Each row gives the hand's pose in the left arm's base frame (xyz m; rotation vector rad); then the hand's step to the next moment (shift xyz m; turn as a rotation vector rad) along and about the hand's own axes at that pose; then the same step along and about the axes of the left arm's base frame.
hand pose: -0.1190 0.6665 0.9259 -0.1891 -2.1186 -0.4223
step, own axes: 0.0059 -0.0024 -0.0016 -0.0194 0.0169 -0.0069
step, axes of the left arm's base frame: -0.0027 -0.0030 0.0052 0.0210 0.0137 -0.0089
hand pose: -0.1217 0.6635 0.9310 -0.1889 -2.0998 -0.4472
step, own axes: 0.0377 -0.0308 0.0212 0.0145 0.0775 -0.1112
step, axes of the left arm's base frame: -0.0464 -0.0217 0.0140 0.1031 0.0278 0.0848
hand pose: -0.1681 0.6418 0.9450 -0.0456 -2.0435 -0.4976
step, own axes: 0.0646 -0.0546 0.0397 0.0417 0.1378 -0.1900
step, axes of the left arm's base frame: -0.0785 -0.0466 0.0198 0.1688 0.0495 0.1609
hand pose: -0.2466 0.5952 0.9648 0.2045 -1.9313 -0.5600
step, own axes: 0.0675 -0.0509 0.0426 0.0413 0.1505 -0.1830
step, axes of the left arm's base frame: -0.0724 -0.0584 0.0175 0.1641 0.0628 0.1643
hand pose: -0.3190 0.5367 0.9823 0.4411 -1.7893 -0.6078
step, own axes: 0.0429 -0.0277 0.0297 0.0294 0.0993 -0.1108
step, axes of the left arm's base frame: -0.0411 -0.0414 0.0092 0.0981 0.0420 0.1078
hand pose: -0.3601 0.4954 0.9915 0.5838 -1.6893 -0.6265
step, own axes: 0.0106 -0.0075 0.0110 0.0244 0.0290 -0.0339
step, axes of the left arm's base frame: -0.0125 -0.0116 0.0005 0.0271 0.0014 0.0430
